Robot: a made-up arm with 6 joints.
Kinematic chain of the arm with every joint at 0, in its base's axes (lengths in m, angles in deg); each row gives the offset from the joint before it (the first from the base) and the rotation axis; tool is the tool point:
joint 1: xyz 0 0 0.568 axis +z
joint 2: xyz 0 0 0 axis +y
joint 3: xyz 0 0 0.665 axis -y
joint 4: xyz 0 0 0 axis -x
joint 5: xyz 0.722 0 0 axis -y
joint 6: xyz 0 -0.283 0 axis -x
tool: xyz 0 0 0
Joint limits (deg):
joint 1: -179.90..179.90
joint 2: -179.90..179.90
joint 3: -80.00..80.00
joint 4: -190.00..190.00
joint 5: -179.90..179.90
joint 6: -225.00..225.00
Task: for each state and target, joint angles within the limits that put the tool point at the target. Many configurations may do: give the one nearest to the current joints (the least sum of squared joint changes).
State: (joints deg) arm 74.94 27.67 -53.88 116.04 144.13 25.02
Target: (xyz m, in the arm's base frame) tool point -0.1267 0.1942 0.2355
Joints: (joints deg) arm 86.64 61.30 -78.93 119.15 144.13 25.02
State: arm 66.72 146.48 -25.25 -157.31 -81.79 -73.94
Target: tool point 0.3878 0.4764 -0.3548
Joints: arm 23.87 107.88 14.99 -170.02 -81.79 -73.94
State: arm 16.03 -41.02 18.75 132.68 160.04 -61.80
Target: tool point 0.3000 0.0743 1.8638
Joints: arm -6.36 -11.22 25.75 112.23 160.04 -61.80
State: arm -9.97 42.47 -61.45 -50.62 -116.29 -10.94
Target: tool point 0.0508 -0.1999 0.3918
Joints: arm -11.36 44.14 -59.18 -48.92 -116.29 -10.94
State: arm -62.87 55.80 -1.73 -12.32 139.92 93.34
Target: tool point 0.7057 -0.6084 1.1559
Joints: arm -23.27 14.60 13.37 -8.14 139.92 93.34
